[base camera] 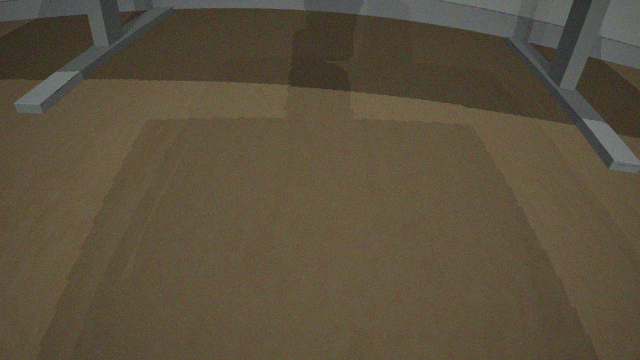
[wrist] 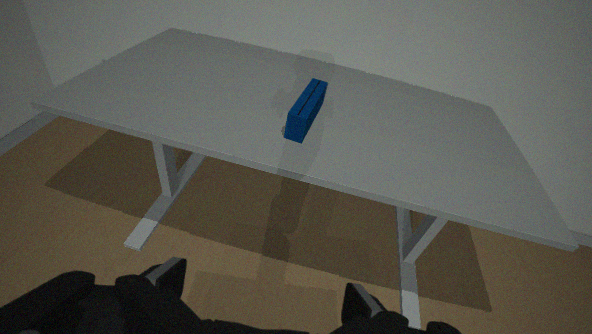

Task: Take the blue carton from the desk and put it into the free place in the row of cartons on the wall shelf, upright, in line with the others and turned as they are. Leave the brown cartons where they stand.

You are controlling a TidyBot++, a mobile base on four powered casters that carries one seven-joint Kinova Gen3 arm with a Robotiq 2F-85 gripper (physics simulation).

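Note:
The blue carton [wrist: 305, 114] rests on the light grey desk [wrist: 400, 145], near the middle of its top. Its long, narrow top face with a dark line is turned up, and its length runs from the front toward the wall. A small pale thing shows at the left of its near end, too small to tell. My gripper [wrist: 264, 289] is open with nothing between its fingers, well apart from the carton, which shows beyond the fingertips. The wall shelf and the brown cartons do not show in either view.
The desk's left leg [base camera: 103, 25] [wrist: 164, 170] and right leg [base camera: 576, 45] [wrist: 404, 235] stand on long feet that reach forward over the wooden floor [base camera: 320, 225] [wrist: 90, 215]. The pale wall [wrist: 425, 45] rises behind the desk. Shadows of the arm fall across desk and floor.

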